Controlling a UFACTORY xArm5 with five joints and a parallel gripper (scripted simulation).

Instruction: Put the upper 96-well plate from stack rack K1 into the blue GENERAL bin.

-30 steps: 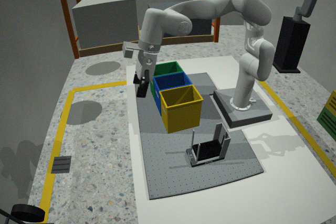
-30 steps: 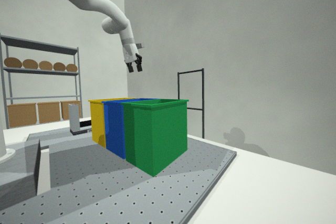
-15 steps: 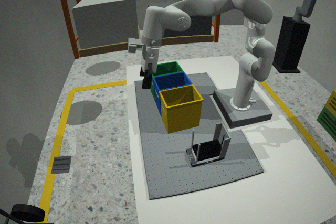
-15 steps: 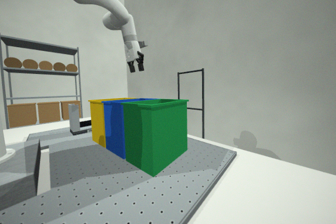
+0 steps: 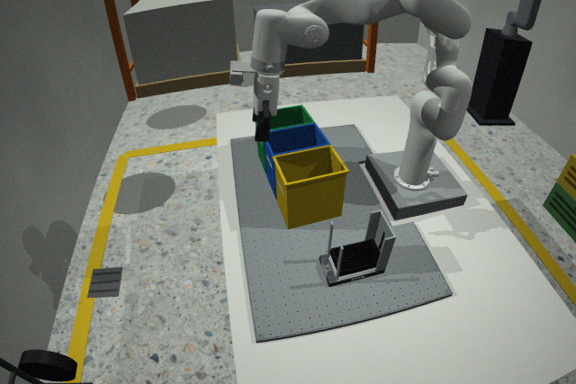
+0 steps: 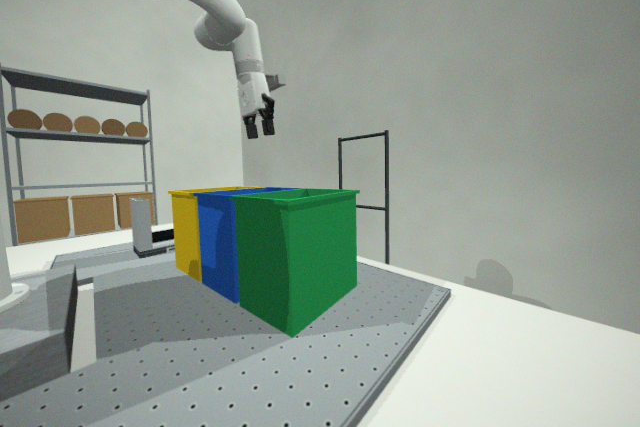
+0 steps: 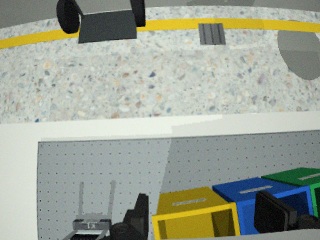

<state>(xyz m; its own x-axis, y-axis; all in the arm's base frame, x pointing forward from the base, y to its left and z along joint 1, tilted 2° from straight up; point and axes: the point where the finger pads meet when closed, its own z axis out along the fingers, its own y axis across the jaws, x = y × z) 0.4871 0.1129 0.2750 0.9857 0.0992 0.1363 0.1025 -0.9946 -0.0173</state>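
My gripper is now 23 cm past the black 96-well plate, 19 cm to the right of it and 29 cm above it. From my hand the other things lie so: green bin (6 cm behind, 29 cm to the right, 24 cm below); blue bin (9 cm behind, 17 cm to the right, 24 cm below); yellow bin (12 cm behind, 4 cm to the right, 24 cm below).
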